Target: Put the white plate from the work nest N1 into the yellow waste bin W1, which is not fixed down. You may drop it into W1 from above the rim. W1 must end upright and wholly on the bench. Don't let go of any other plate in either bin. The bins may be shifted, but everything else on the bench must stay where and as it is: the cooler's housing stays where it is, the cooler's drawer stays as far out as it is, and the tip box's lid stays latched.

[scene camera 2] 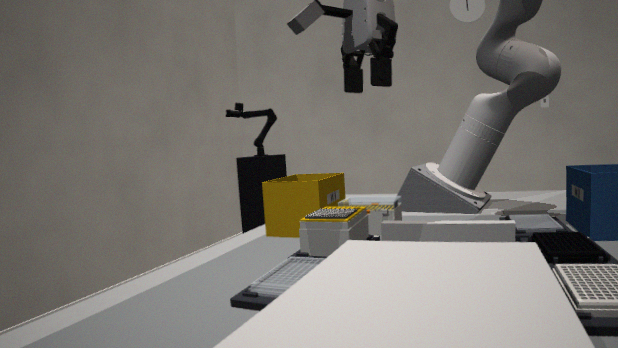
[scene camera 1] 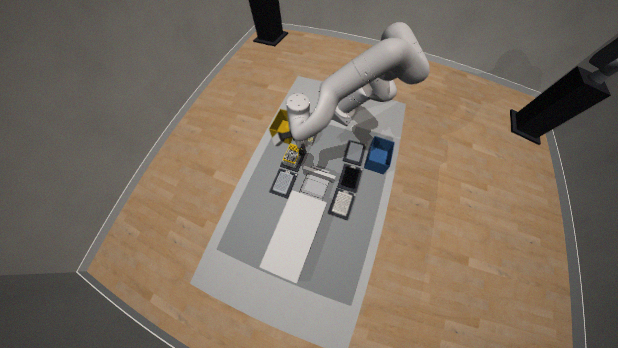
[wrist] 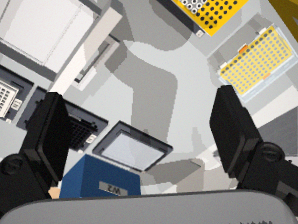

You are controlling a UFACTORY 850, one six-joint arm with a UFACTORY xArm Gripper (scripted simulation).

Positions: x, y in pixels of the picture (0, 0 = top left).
Scene:
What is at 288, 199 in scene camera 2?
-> A yellow waste bin.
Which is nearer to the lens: the long white cooler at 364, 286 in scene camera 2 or the black plate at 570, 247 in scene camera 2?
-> The long white cooler.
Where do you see a blue bin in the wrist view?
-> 89, 177

